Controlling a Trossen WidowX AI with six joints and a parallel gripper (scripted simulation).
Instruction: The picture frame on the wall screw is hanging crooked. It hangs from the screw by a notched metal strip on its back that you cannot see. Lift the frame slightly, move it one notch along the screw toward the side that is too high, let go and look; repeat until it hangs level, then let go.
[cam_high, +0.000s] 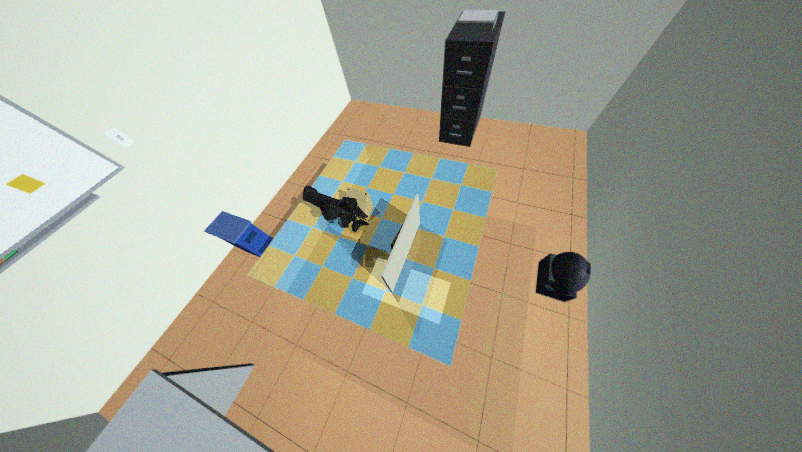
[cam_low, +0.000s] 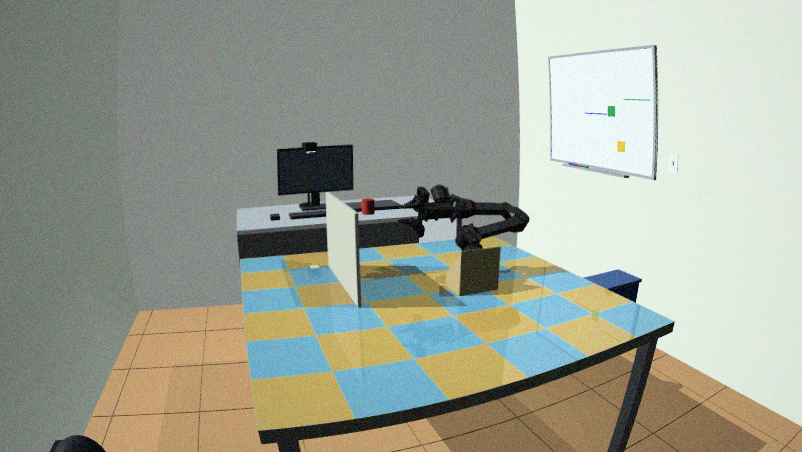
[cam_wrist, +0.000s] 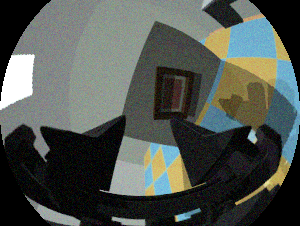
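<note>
Right now the picture frame is 190 mm ahead of my gripper tip, 90 mm below it and 40 mm to the right of it. From my gripper tip the other things lie so: wall panel: 200 mm ahead, 100 mm below, 40 mm to the right.
</note>
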